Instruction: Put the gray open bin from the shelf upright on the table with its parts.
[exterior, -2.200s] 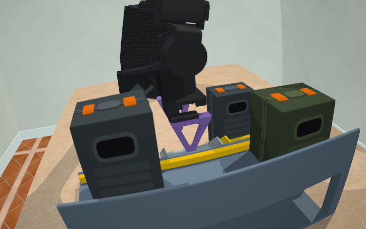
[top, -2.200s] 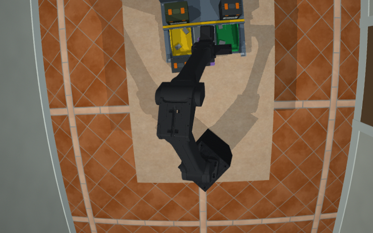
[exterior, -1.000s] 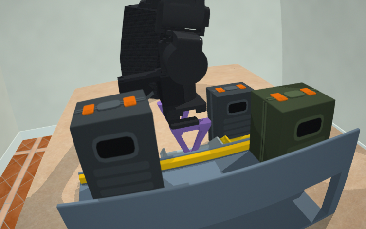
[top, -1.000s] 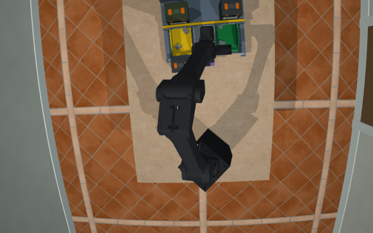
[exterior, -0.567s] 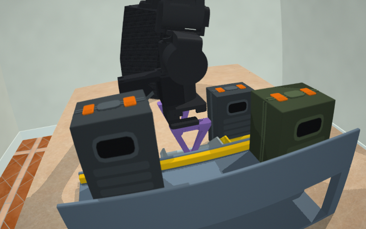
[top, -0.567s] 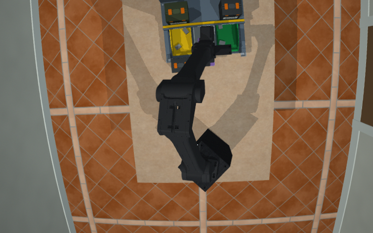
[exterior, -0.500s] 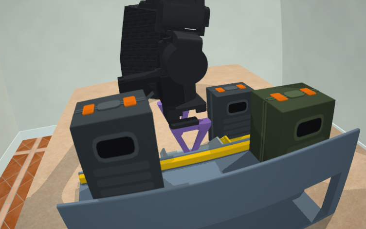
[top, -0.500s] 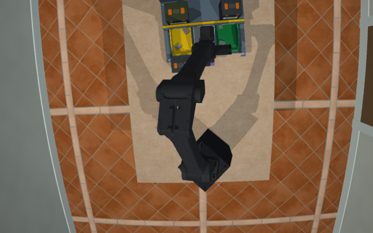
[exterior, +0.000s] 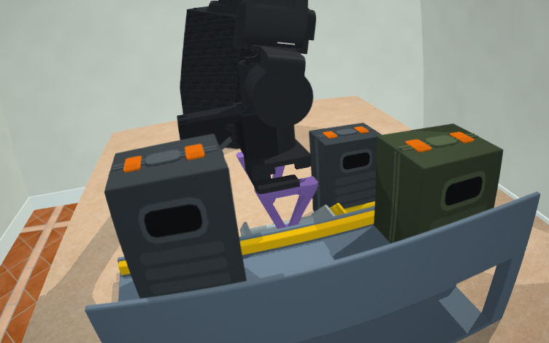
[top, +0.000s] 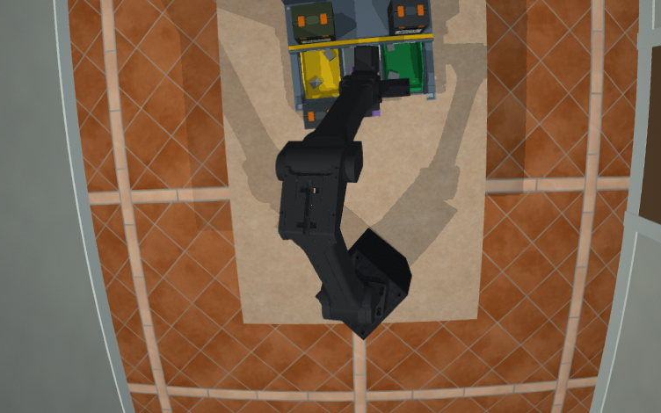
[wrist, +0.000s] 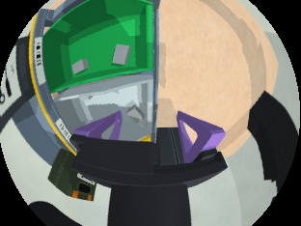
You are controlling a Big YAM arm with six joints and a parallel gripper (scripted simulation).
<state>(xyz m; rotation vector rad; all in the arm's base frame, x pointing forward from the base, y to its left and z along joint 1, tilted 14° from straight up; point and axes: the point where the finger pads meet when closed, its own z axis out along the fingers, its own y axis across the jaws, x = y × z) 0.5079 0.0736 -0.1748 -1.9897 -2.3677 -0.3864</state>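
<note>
The gray open bin lies 80 mm ahead of my hand, 20 mm below it and 10 mm to the left of it. Also, from my hand: green bin 100 mm to the right, 100 mm ahead, 20 mm below; then yellow bin 130 mm to the left, 60 mm ahead, 20 mm below; then yellow rail 130 mm ahead, 50 mm above, 20 mm to the left.
</note>
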